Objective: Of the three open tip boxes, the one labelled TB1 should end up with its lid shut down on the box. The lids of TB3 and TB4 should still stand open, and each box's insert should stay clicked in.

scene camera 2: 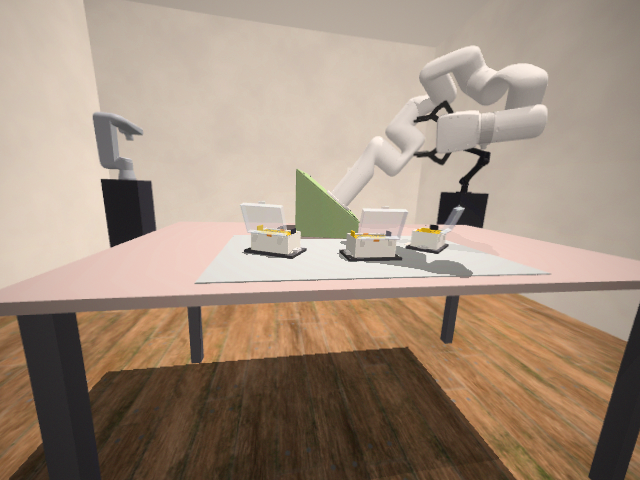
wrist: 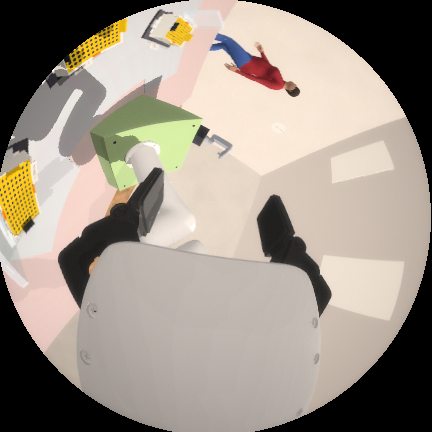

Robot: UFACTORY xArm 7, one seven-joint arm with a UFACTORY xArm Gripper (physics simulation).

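Places are measured from the arm's base along level axes (x ahead, y left, z up), in metres.
Where they show: gripper, fingertip midpoint: (scene camera 2: 413,138) (wrist: 215,194); arm's base at its link origin: (scene camera 2: 337,201) (wrist: 141,153).
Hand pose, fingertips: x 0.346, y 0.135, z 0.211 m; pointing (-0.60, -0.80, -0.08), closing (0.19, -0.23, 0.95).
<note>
Each offset is from my fingertips to the top centre of the thing. "pt": to the spot under its first point. Level surfaces: height alone.
Three white tip boxes with yellow inserts and clear lids stand open, each on a black base: the left box {0.023 m back, 0.397 m right, 0.281 m down} (scene camera 2: 273,243) (wrist: 161,33), the middle box {0.040 m ahead, 0.132 m right, 0.281 m down} (scene camera 2: 371,248) and the right box {0.059 m back, 0.118 m left, 0.281 m down} (scene camera 2: 427,240). The wrist view also shows the yellow insert of the middle box (wrist: 97,46) and that of the right box (wrist: 19,197), both near the view's edge. The left lid {pt 0.057 m ahead, 0.438 m right, 0.236 m down} (scene camera 2: 263,217) (wrist: 205,19), middle lid {pt 0.130 m ahead, 0.132 m right, 0.238 m down} (scene camera 2: 383,223) and right lid {pt 0.037 m ahead, 0.146 m left, 0.236 m down} (scene camera 2: 454,219) stand raised. No label is readable. My gripper (scene camera 2: 416,137) (wrist: 215,194) is open and empty, pointing sideways high above the boxes.
The boxes stand on a pale mat {0.347 m down} (scene camera 2: 232,271) on a pink table {0.350 m down} (scene camera 2: 144,266). A green wedge (scene camera 2: 321,214) (wrist: 172,137) carries my arm's base behind them. A grey device (scene camera 2: 108,139) stands at the left, a black arm (scene camera 2: 483,160) behind right. The wrist view shows a person in red (wrist: 262,70).
</note>
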